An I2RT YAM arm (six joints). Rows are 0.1 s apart.
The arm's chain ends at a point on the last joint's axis. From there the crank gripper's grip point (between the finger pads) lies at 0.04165 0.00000 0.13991 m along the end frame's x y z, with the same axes.
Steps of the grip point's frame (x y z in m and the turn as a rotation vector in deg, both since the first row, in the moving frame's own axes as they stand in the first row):
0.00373, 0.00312, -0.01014, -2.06, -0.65, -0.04
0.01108, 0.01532, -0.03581, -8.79, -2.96, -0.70
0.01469, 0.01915, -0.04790, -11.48, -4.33, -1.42
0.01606, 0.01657, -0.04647, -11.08, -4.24, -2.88
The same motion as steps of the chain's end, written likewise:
0.00532, -0.00189, -0.01051, -2.06, -0.65, -0.04
0.01820, -0.00575, -0.03616, -8.79, -2.96, -0.70
0.02497, -0.00809, -0.04793, -11.48, -4.33, -1.42
0.02582, -0.00876, -0.04674, -11.08, -4.24, -2.88

